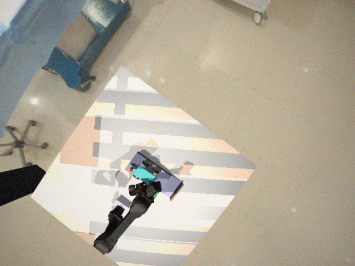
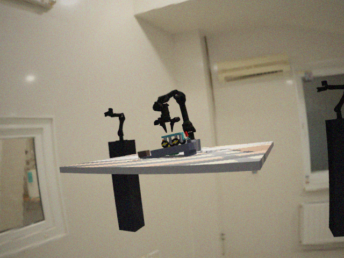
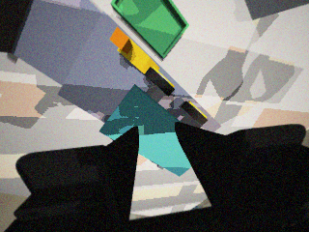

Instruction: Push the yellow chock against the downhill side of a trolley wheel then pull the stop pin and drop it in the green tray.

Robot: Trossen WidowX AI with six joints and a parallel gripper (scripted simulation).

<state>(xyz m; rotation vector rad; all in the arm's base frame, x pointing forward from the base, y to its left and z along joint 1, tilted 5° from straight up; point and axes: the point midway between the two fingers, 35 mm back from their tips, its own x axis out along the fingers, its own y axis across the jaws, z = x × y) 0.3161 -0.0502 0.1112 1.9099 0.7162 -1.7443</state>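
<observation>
Right now the red-headed stop pin is 1 cm ahead of my gripper tip, 14 cm to the left of it and 4 cm below it. Round my gripper tip: yellow chock (4 cm behind, 5 cm to the right, 9 cm below); grey ramp (2 cm ahead, 3 cm to the left, 13 cm below); trolley (2 cm ahead, 4 cm to the left, 6 cm below).
</observation>
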